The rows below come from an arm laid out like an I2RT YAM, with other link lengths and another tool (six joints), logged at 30 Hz.
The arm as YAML. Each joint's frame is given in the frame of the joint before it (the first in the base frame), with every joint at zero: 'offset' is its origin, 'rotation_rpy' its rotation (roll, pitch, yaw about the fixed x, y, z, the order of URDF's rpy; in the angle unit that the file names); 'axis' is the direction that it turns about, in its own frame. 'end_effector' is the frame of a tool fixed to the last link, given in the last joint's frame.
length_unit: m
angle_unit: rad
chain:
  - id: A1
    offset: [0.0, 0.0, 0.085]
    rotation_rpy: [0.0, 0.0, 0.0]
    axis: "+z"
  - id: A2
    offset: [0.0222, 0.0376, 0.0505]
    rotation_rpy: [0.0, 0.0, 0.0]
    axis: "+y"
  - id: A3
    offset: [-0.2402, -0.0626, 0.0]
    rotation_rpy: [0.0, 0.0, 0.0]
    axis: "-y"
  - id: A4
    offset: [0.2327, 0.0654, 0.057]
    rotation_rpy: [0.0, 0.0, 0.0]
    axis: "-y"
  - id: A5
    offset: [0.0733, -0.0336, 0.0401]
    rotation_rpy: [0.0, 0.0, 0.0]
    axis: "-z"
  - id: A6
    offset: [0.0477, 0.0, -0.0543]
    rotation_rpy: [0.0, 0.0, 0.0]
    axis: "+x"
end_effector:
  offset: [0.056, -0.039, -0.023]
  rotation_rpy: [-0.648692, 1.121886, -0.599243]
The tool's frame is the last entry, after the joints.
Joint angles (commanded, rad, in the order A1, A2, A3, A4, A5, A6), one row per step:
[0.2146, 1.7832, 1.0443, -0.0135, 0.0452, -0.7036]
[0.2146, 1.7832, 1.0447, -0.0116, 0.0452, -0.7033]
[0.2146, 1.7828, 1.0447, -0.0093, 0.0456, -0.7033]
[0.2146, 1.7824, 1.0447, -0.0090, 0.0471, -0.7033]
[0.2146, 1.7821, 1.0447, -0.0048, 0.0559, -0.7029]
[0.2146, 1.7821, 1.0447, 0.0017, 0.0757, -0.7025]
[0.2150, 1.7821, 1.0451, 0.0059, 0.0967, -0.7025]
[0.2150, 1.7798, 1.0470, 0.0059, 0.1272, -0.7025]
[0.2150, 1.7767, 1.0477, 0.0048, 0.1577, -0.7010]
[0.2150, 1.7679, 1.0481, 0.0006, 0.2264, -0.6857]
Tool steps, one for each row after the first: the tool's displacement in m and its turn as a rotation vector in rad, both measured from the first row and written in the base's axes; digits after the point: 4 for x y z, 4 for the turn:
[0.0003, 0.0001, 0.0004, 0.0007, -0.0022, -0.0002]
[0.0006, 0.0001, 0.0008, 0.0010, -0.0049, -0.0005]
[0.0006, -0.0001, 0.0011, 0.0002, -0.0058, -0.0016]
[0.0010, -0.0009, 0.0020, -0.0044, -0.0114, -0.0083]
[0.0014, -0.0028, 0.0035, -0.0158, -0.0206, -0.0232]
[0.0016, -0.0048, 0.0049, -0.0286, -0.0281, -0.0383]
[0.0015, -0.0079, 0.0075, -0.0478, -0.0366, -0.0609]
[0.0007, -0.0110, 0.0099, -0.0660, -0.0435, -0.0846]
[-0.0020, -0.0183, 0.0153, -0.0984, -0.0578, -0.1458]

